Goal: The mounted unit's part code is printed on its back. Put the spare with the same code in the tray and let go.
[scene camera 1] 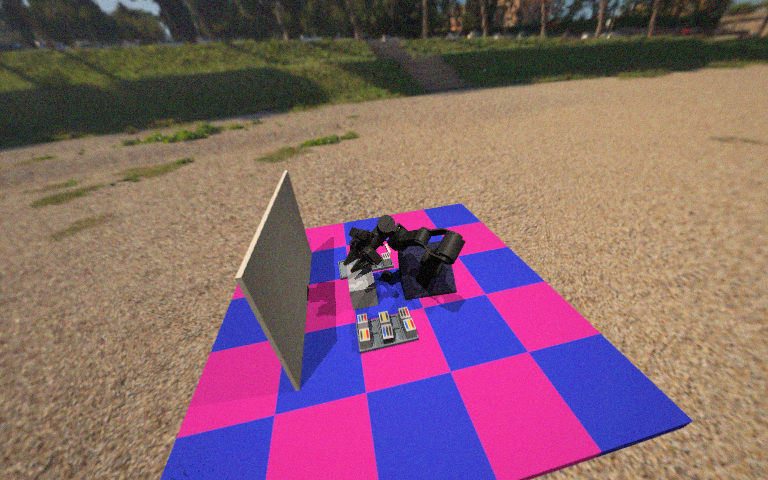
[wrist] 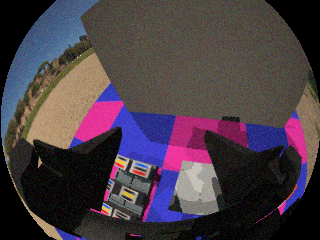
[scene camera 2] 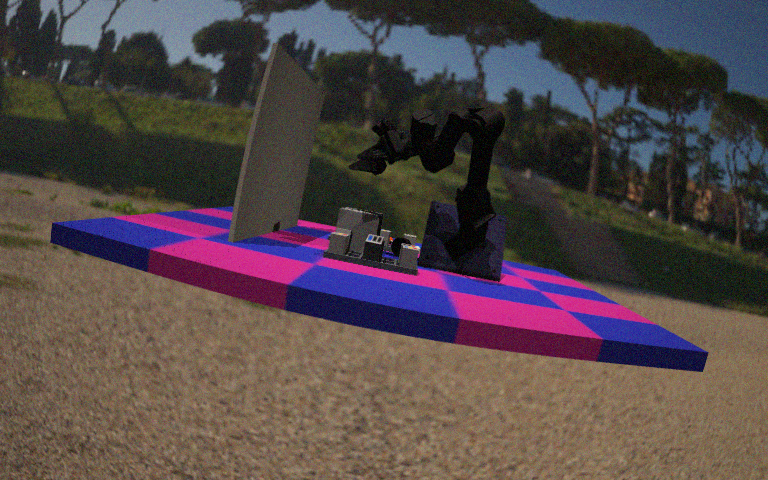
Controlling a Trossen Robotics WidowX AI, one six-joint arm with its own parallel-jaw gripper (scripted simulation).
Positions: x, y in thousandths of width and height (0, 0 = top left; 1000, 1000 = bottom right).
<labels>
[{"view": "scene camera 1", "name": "my gripper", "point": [452, 559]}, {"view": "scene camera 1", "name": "grey mounted unit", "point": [472, 601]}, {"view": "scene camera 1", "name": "tall grey panel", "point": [357, 578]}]
</labels>
